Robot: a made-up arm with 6 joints. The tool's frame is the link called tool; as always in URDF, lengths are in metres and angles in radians. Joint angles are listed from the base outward.
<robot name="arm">
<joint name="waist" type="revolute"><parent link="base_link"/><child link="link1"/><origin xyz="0 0 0.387" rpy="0 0 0"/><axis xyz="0 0 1"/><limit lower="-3.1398" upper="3.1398"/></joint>
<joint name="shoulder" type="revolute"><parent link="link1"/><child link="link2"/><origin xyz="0 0 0" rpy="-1.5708 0 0"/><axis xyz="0 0 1"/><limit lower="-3.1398" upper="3.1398"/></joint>
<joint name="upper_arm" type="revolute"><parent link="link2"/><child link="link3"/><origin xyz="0 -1.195 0" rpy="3.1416 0 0"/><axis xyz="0 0 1"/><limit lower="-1.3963" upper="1.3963"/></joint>
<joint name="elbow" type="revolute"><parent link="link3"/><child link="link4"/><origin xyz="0 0 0" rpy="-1.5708 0 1.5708"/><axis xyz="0 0 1"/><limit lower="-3.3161" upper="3.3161"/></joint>
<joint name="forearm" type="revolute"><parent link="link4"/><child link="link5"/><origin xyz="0 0 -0.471" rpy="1.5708 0 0"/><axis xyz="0 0 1"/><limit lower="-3.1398" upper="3.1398"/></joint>
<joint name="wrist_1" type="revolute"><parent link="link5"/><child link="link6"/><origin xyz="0 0 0.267" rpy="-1.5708 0 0"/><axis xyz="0 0 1"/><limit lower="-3.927" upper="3.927"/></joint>
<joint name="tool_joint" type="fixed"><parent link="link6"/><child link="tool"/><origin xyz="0 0 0" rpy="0 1.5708 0"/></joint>
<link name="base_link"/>
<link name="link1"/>
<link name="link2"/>
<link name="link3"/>
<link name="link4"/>
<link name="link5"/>
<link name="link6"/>
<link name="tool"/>
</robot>
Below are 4 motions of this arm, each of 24 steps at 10 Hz.
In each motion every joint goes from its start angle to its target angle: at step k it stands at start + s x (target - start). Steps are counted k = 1, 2, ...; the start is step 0. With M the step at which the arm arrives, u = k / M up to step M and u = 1 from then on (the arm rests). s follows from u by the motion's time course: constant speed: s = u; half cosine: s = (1 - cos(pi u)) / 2; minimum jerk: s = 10 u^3 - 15 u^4 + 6 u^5.
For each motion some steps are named. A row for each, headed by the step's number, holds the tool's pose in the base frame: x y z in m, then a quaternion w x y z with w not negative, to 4 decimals.
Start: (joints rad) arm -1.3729 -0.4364 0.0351 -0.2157 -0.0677 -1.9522
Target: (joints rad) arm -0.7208 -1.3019 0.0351 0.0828 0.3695 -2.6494
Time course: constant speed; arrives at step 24
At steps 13, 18, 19, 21, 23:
13: -0.5678 0.4147 1.4969 0.5108 0.5931 -0.5591 0.2732
18: -0.7481 0.4910 1.3694 0.4883 0.5677 -0.5008 0.4341
19: -0.7859 0.4992 1.3393 0.4816 0.5608 -0.4871 0.4650
21: -0.8622 0.5081 1.2748 0.4662 0.5452 -0.4580 0.5250
23: -0.9380 0.5069 1.2048 0.4485 0.5269 -0.4269 0.5823

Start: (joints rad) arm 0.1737 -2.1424 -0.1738 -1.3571 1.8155 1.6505
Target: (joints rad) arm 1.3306 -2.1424 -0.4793 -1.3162 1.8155 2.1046
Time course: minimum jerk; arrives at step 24
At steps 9, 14, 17, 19, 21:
9: -0.7676 -0.4790 0.2689 0.4754 0.6631 -0.3399 -0.4678
14: -0.4536 -0.7140 0.2534 0.6574 0.6261 -0.1556 -0.3894
17: -0.2691 -0.7709 0.2428 0.7401 0.5842 -0.0722 -0.3251
19: -0.1847 -0.7820 0.2375 0.7740 0.5608 -0.0381 -0.2913
21: -0.1382 -0.7843 0.2344 0.7917 0.5469 -0.0203 -0.2715

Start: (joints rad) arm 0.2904 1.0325 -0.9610 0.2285 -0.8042 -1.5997
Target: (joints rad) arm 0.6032 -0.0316 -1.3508 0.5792 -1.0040 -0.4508
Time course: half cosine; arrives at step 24
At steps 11, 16, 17, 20, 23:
11: 0.7238 0.0565 0.9133 0.4022 -0.1874 0.8235 -0.3534
16: 0.5006 0.0180 1.0904 0.4510 -0.3221 0.8174 -0.1572
17: 0.4591 0.0046 1.1114 0.4553 -0.3471 0.8103 -0.1251
20: 0.3601 -0.0345 1.1489 0.4605 -0.4071 0.7870 -0.0525
23: 0.3121 -0.0570 1.1609 0.4605 -0.4366 0.7726 -0.0190

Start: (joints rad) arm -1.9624 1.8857 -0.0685 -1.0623 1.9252 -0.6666
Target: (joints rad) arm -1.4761 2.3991 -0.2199 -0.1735 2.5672 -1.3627
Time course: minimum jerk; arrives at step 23
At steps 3, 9, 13, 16, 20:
3: -0.3997 -0.6347 -0.3393 0.1258 -0.0546 -0.1738 -0.9752
9: -0.3382 -0.5821 -0.4422 0.3301 0.0282 -0.2367 -0.9134
13: -0.2799 -0.5121 -0.5568 0.4972 0.1828 -0.3132 -0.7882
16: -0.2474 -0.4547 -0.6312 0.5572 0.3088 -0.3588 -0.6822
20: -0.2282 -0.4063 -0.6826 0.5720 0.4044 -0.3866 -0.5998

